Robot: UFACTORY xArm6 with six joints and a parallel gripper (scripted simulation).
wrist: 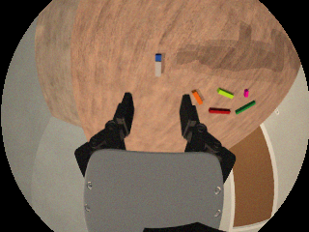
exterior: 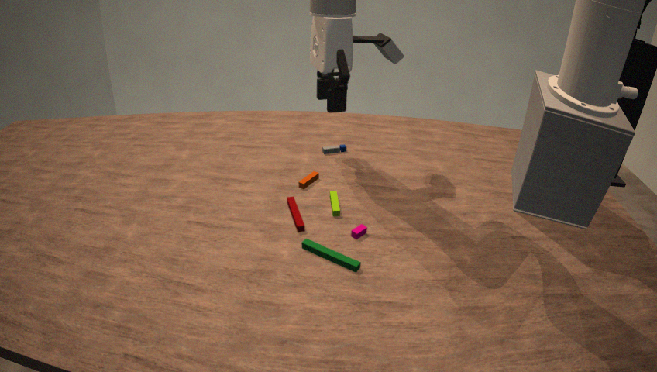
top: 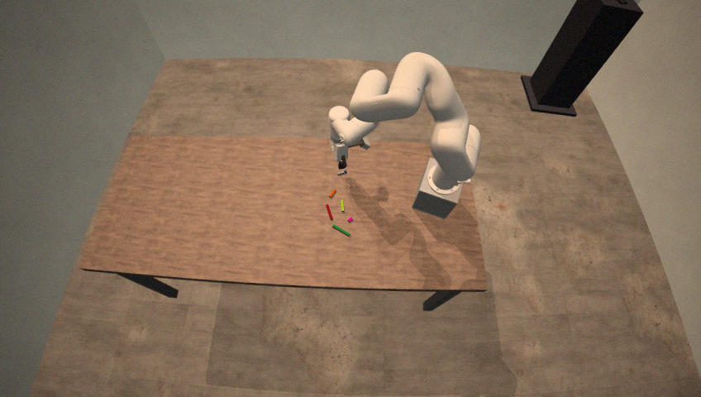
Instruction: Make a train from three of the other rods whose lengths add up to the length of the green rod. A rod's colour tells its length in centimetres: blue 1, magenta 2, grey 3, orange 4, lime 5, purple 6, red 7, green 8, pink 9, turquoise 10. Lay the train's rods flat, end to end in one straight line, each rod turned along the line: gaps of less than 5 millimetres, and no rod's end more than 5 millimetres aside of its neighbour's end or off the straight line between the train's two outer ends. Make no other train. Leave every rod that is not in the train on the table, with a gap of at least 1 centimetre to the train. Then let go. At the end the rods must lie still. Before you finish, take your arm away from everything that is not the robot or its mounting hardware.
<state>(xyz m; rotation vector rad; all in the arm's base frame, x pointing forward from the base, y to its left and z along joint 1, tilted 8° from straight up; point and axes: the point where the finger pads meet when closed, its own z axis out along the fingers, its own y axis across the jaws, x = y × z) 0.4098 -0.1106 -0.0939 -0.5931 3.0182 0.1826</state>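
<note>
The orange rod is 20 mm ahead of my hand, 110 mm to the left of it and 110 mm below it. The rest, counted from my hand: small blue rod (20 mm behind, 10 mm to the right, 110 mm below); then grey rod (110 mm below); then lime rod (20 mm behind, 160 mm to the left, 110 mm below).
</note>
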